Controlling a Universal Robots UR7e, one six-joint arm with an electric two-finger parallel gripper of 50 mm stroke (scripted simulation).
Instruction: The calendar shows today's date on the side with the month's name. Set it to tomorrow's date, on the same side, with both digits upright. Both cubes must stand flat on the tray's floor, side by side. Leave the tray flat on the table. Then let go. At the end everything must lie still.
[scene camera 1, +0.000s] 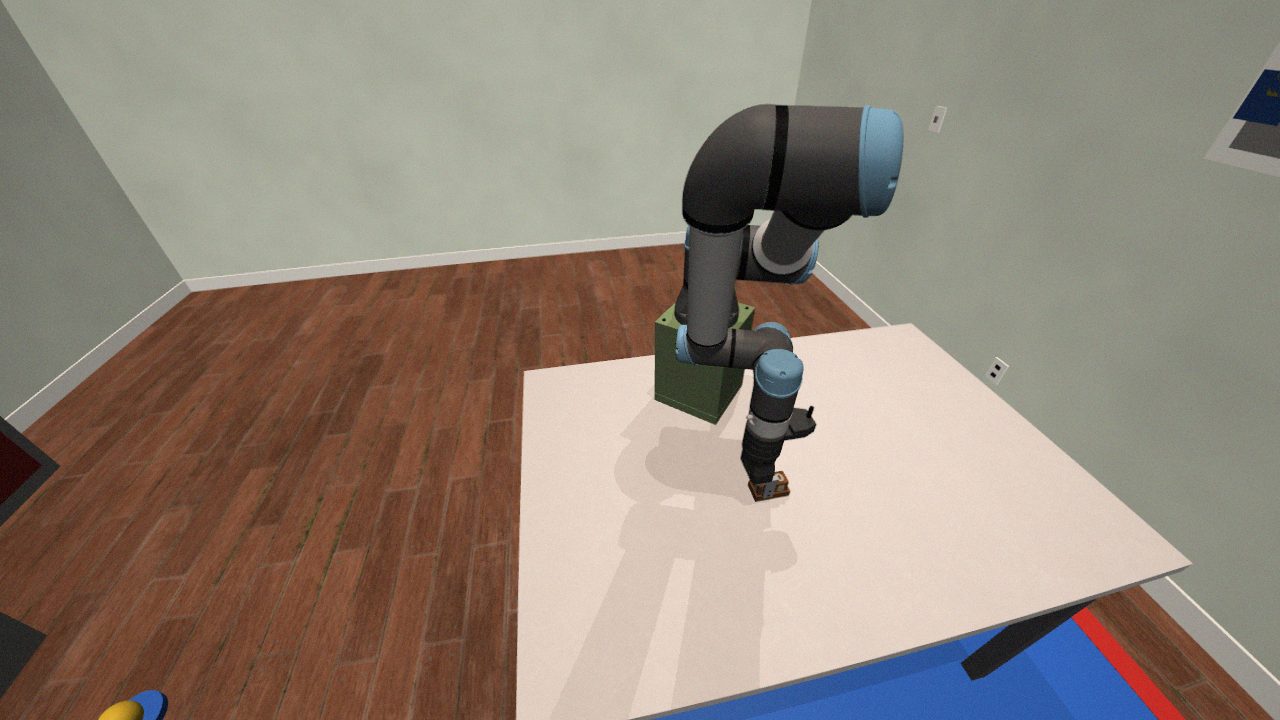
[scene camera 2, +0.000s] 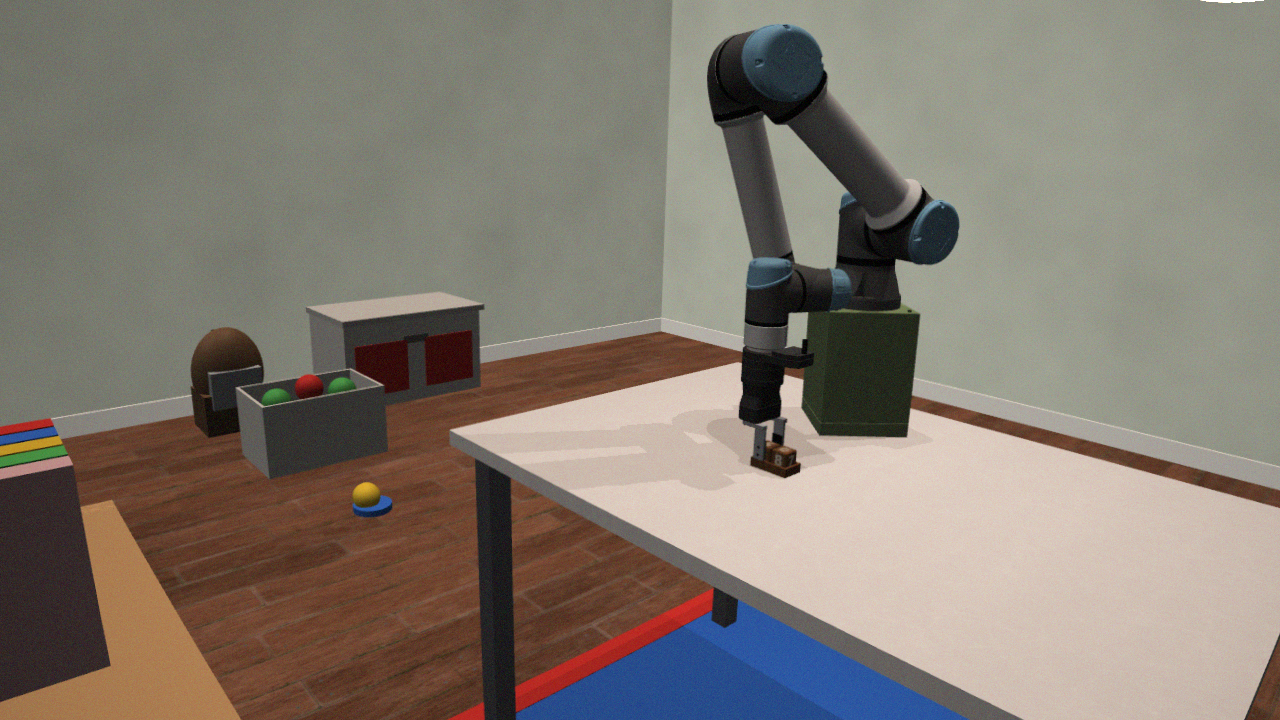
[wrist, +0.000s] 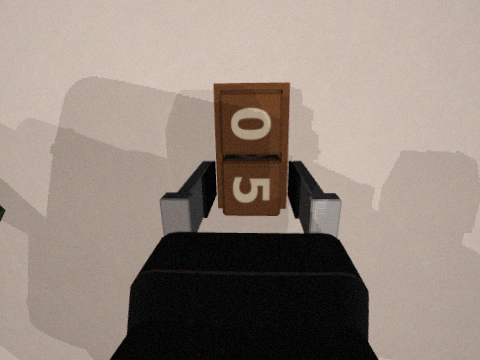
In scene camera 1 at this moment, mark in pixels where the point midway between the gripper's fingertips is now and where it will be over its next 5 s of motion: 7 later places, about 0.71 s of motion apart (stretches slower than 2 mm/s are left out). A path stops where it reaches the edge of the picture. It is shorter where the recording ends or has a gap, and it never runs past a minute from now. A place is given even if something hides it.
My gripper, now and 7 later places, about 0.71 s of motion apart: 762, 486; 763, 481; 768, 465; 770, 456; 763, 457; 738, 462; 711, 465; 701, 467
